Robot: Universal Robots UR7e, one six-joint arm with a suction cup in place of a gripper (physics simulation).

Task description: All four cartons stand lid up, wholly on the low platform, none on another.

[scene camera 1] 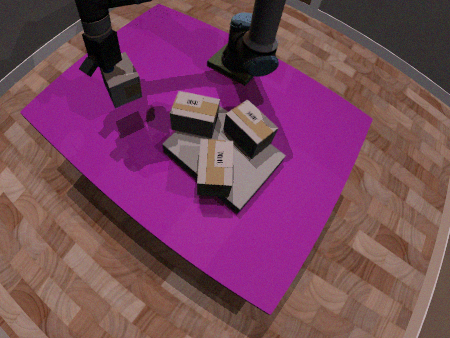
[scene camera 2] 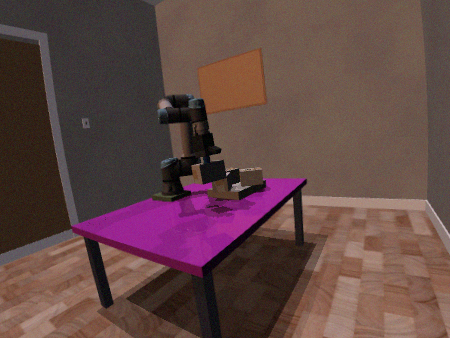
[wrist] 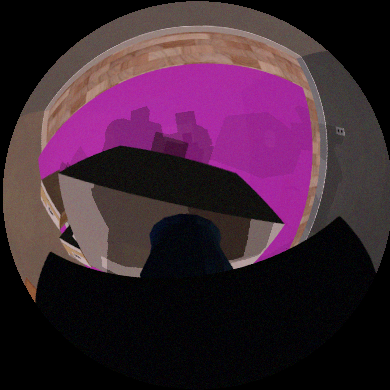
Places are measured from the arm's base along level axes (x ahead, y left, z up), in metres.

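Where they show: hand, tool point: [scene camera 1: 108,72] [scene camera 2: 207,165] [wrist: 186,224]; arm's base, link origin: [scene camera 1: 239,60] [scene camera 2: 172,192].
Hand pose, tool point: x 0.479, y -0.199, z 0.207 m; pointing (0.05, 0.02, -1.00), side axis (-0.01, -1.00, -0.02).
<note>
Each offset is from my tool point to the centre of the thing. Level surfaces: height alone.
My suction cup [scene camera 1: 109,69] [scene camera 2: 206,160] [wrist: 185,237] is on a carton {0.034 m down, 0.017 m back, 0.024 m left} [scene camera 1: 120,82] [scene camera 2: 212,172] [wrist: 140,225] and holds it above the table, left of the low platform in scene camera 1. The held carton's upper face is plain grey, with no tape or label visible. Three cartons stand lid up at the low platform {0.212 m down, 0.081 m back, 0.391 m left} [scene camera 1: 255,175] [scene camera 2: 225,193], tape and labels on top. One {0.142 m down, 0.106 m back, 0.256 m left} [scene camera 1: 194,112] is at its back left, one {0.142 m down, 0.166 m back, 0.424 m left} [scene camera 1: 251,126] at its back right. One {0.142 m down, 0.011 m ahead, 0.415 m left} [scene camera 1: 215,167] [scene camera 2: 251,176] is at the front left edge and appears to overhang it. Their exact footing is partly hidden.
The magenta table {0.236 m down} [scene camera 1: 310,125] [scene camera 2: 165,230] carries the platform and the arm's base plate [scene camera 1: 220,65] [scene camera 2: 170,196], behind the cartons in scene camera 1. The held carton's shadow falls on the table left of the platform. The back left carton is nearest the held one.
</note>
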